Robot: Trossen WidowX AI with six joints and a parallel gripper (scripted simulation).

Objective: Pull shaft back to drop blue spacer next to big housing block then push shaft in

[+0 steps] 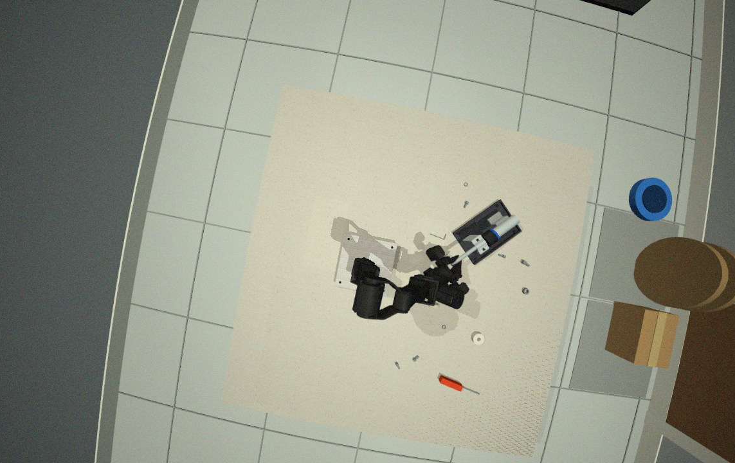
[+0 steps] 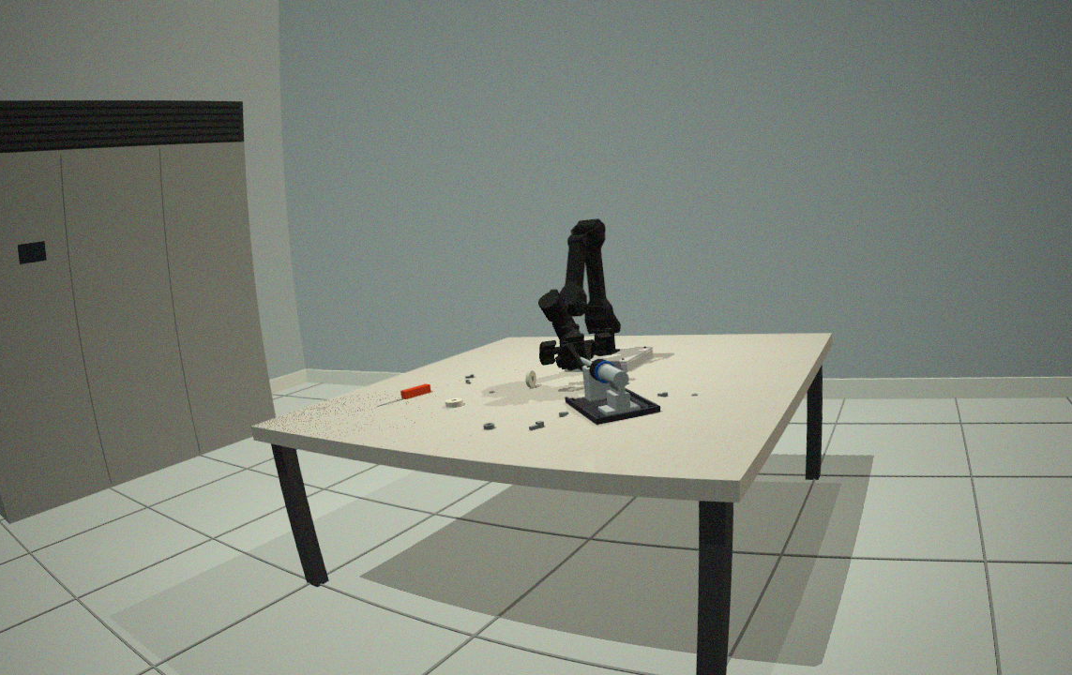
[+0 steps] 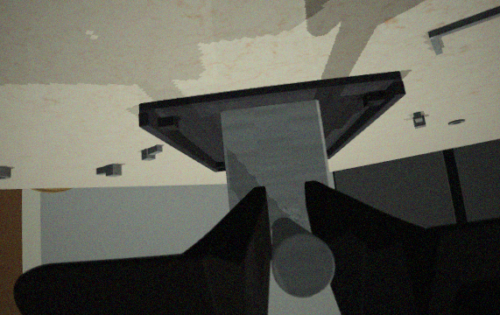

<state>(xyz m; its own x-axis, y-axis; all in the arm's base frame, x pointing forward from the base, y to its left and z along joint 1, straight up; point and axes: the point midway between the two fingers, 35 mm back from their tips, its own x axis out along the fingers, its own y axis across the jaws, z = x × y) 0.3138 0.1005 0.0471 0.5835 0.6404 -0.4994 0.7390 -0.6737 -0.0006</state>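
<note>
My gripper tip is now 50 mm to the right of the grey shaft, 40 mm short of it and 20 mm below it. The rest, counted from my gripper tip: white ring 290 mm to the right, 170 mm ahead, 60 mm below; blue spacer 110 mm to the left, 100 mm ahead, 20 mm above.
</note>
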